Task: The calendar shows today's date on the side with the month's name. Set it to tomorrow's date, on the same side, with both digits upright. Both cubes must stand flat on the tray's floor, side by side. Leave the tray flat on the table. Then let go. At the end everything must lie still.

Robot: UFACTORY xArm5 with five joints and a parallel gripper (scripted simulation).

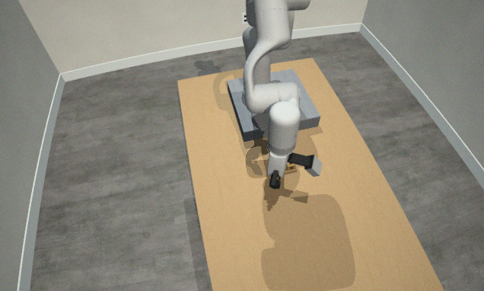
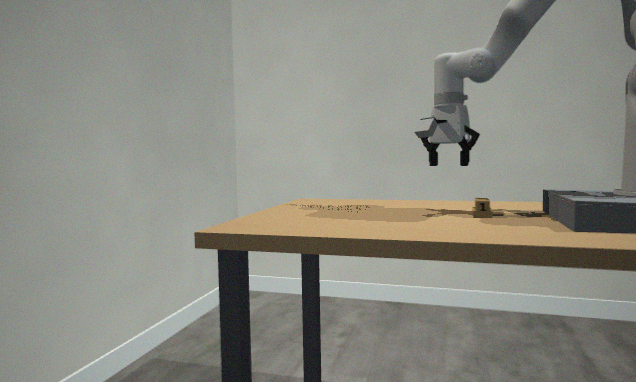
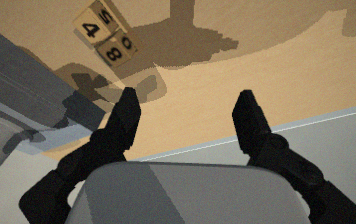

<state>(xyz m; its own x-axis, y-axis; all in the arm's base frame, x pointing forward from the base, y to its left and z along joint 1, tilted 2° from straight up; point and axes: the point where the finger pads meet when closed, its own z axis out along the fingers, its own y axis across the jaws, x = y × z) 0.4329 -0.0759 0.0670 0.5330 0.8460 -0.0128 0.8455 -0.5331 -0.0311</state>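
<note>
The wooden cube is 8 cm behind my hand, 5 cm to the left of it and 11 cm below it. Also, from my hand: wooden tray (8 cm behind, 7 cm to the left, 12 cm below).
</note>
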